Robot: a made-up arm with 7 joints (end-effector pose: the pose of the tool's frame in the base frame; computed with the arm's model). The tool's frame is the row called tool.
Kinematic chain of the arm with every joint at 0, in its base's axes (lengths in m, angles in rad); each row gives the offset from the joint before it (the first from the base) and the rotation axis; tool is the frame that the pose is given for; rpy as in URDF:
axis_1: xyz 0 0 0 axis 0.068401 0.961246 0.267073
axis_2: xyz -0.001 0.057 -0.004 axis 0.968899 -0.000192 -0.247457
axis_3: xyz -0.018 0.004 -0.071 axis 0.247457 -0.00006 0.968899
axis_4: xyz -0.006 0 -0.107 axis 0.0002 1 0.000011
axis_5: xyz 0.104 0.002 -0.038 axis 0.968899 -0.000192 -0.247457
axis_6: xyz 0.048 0 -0.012 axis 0.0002 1 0.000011
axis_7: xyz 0.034 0 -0.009 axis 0.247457 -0.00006 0.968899
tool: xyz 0 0 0 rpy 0 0.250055 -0.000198
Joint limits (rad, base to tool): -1.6..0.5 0..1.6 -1.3..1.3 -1.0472..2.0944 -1.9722..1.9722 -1.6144..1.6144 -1.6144..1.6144
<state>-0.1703 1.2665 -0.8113 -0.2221 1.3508 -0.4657 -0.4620</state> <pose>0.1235 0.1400 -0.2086 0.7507 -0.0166 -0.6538 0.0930</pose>
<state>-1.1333 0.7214 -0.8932 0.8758 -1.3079 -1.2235 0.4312</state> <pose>0.3348 0.1268 -0.0952 -0.1547 -0.4177 0.1734 0.8784</pose>
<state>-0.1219 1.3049 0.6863 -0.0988 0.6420 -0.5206 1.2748</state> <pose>0.1849 0.2368 0.0560 0.5156 -0.7097 0.3068 0.3691</pose>
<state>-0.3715 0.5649 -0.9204 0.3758 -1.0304 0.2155 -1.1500</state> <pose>0.1535 0.0502 -0.2957 -0.3191 0.3642 -0.6637 0.5701</pose>
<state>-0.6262 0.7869 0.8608 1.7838 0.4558 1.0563 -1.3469</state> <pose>0.0948 0.2709 -0.2629 -0.6225 0.5920 -0.0250 0.5113</pose>
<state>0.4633 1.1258 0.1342 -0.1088 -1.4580 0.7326 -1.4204</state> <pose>0.0898 0.2386 -0.1727 -0.5039 0.3251 -0.5026 0.6228</pose>
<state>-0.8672 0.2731 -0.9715 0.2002 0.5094 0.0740 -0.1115</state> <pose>0.2353 -0.0909 -0.1611 0.5151 -0.1927 -0.4530 0.7017</pose>
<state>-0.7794 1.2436 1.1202 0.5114 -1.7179 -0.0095 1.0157</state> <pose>0.1143 0.3621 0.1067 -0.6873 -0.3380 0.3956 0.5068</pose>
